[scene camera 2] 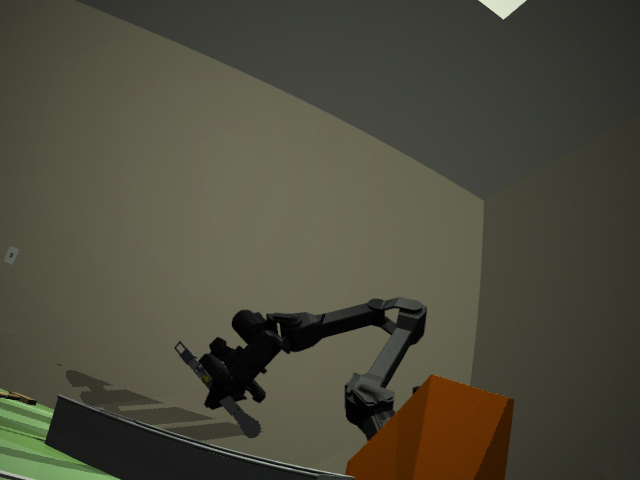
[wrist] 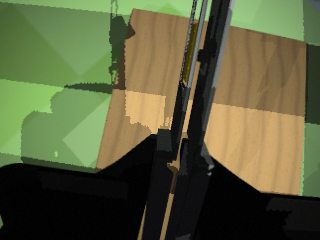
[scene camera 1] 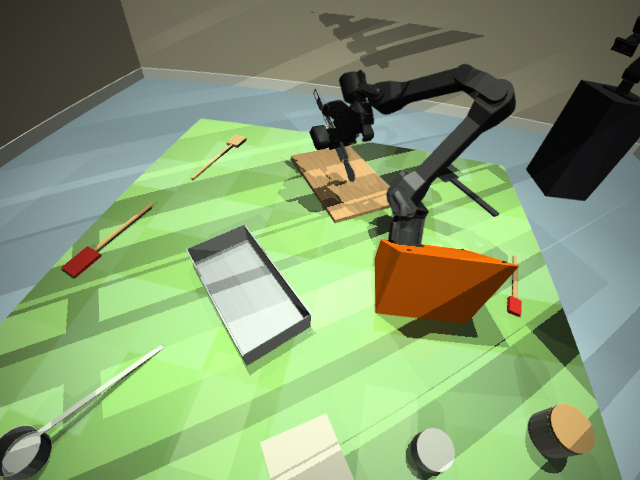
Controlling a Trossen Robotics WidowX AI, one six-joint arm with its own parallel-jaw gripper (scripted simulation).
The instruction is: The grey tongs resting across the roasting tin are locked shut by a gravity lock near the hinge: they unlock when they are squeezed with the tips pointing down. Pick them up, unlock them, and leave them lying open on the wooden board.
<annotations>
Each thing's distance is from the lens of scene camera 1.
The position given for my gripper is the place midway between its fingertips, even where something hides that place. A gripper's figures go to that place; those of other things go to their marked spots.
my gripper (scene camera 1: 332, 148): 93 cm
lidded pot (scene camera 1: 561, 431): 69 cm
red spatula (scene camera 1: 78, 264): 92 cm
The marked spots on the lidded pot and the red spatula are 108 cm apart.
</annotations>
